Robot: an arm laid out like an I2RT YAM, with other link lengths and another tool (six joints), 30 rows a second.
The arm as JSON. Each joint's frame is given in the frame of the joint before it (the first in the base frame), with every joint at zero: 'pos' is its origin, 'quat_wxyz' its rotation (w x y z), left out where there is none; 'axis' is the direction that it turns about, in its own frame. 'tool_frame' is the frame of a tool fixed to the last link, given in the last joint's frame.
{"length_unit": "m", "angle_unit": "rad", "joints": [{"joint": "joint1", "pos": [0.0, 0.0, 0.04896], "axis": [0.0, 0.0, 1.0]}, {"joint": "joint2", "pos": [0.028, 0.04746, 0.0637], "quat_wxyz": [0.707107, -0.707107, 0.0, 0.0], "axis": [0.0, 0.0, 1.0]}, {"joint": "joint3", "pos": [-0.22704, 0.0, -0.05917], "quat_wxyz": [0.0, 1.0, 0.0, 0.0], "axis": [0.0, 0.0, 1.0]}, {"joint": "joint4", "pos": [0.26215, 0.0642, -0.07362], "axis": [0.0, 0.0, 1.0]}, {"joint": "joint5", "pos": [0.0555, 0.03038, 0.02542], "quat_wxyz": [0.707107, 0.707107, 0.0, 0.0], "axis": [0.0, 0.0, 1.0]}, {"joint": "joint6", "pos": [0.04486, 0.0, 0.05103], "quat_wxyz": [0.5, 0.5, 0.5, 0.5], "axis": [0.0, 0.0, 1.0]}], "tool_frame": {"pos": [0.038, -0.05, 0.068], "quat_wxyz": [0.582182, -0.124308, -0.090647, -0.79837]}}
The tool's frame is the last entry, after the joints.
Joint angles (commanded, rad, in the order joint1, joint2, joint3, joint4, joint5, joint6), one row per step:
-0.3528 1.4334 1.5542 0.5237 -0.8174 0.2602
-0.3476 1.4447 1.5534 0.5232 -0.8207 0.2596
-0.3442 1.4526 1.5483 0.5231 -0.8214 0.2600
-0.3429 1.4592 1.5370 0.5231 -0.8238 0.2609
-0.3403 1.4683 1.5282 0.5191 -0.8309 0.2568
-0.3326 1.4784 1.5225 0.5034 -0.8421 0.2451
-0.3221 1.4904 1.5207 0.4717 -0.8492 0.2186
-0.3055 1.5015 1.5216 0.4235 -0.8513 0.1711
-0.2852 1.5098 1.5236 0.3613 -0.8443 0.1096
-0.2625 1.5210 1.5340 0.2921 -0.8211 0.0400
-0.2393 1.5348 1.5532 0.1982 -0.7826 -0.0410
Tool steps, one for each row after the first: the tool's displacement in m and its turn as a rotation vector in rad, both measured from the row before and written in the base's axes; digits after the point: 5 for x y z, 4 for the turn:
0.00505 0.00065 -0.00438 0.0020 0.0122 0.0076
0.00436 -0.00012 -0.00477 0.0044 0.0127 0.0041
0.00484 -0.00094 -0.00678 0.0054 0.0178 0.0036
0.00552 0.00008 -0.00732 0.0004 0.0199 0.0070
0.00631 0.00268 -0.00801 -0.0044 0.0257 0.0130
0.00724 0.00358 -0.00894 -0.0095 0.0303 0.0078
0.00712 0.00644 -0.00924 -0.0204 0.0305 0.0042
0.00638 0.00795 -0.00930 -0.0265 0.0315 -0.0023
0.00636 0.00785 -0.00780 -0.0301 0.0277 -0.0148
0.00725 0.00709 -0.00881 -0.0356 0.0403 -0.0285

